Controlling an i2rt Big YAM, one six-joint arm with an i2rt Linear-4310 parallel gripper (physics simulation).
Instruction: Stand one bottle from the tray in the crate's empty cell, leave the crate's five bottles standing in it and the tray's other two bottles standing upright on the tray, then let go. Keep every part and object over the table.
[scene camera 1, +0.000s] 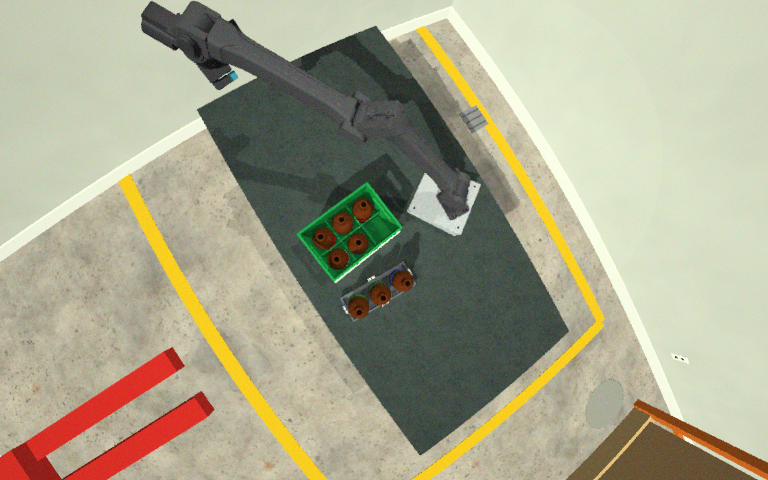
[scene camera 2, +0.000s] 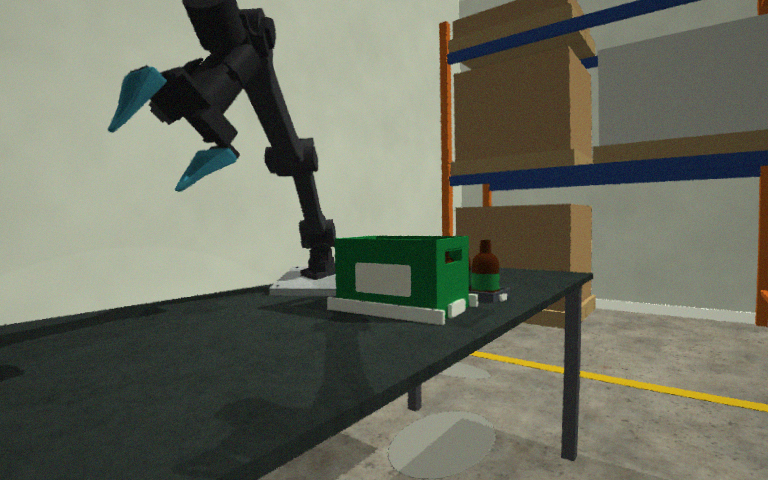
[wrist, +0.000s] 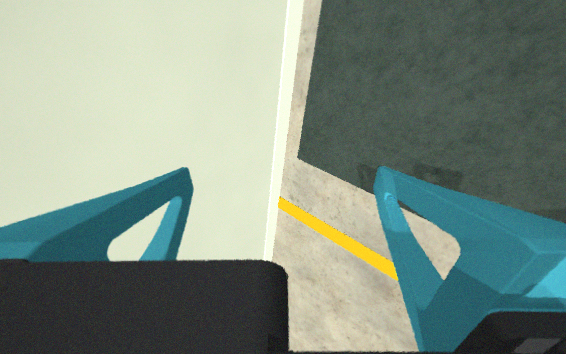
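Seen in the pictures: gripper, between the fingertips: (scene camera 2: 146, 163) (wrist: 283, 177); arm's base, origin of its link: (scene camera 1: 452, 203) (scene camera 2: 322, 272).
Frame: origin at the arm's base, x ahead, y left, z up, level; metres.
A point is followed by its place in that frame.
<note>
The green crate (scene camera 1: 333, 208) @(z 0.126, x 0.423, y -0.160 m) (scene camera 2: 345, 271) @(z 0.047, x 0.320, y -0.182 m) stands upright on the table. Several brown bottles, such as one (scene camera 1: 342, 222) @(z 0.114, x 0.418, y -0.110 m) in its middle, stand in its cells; the empty cell (scene camera 1: 384, 226) @(z -0.040, x 0.277, y -0.045 m) is at its right corner in scene camera 1. The grey tray (scene camera 1: 365, 288) @(z -0.043, x 0.455, y 0.131 m) (scene camera 2: 492, 297) @(z -0.034, x 0.552, y 0.115 m) lies beside the crate. Its three brown bottles stand upright in a row: a left one (scene camera 1: 358, 307) @(z 0.096, x 0.500, y 0.153 m), a middle one (scene camera 1: 380, 294) @(z 0.110, x 0.419, y 0.148 m) and a right one (scene camera 1: 402, 280) @(z 0.091, x 0.333, y 0.148 m). My gripper (scene camera 2: 144, 160) @(z 0.239, x 0.540, y -0.678 m) (wrist: 283, 177) @(z 0.239, x 0.540, y -0.678 m) is open and empty, high up and well away from crate and tray. In scene camera 1 the arm mostly hides it.
The dark table (scene camera 1: 464, 316) @(z -0.049, x 0.156, y 0.437 m) (scene camera 2: 226, 362) @(z -0.048, x 0.450, y -0.550 m) (wrist: 440, 75) @(z -0.048, x 0.522, y -0.665 m) carries the arm's white base plate (scene camera 1: 424, 203) @(z -0.018, x 0.096, y -0.051 m) (scene camera 2: 288, 283) @(z -0.019, x -0.001, y -0.131 m), right of the crate in scene camera 1. The arm reaches past the table's upper left edge there. A shelf rack (scene camera 2: 445, 130) with boxes stands beyond the table.
</note>
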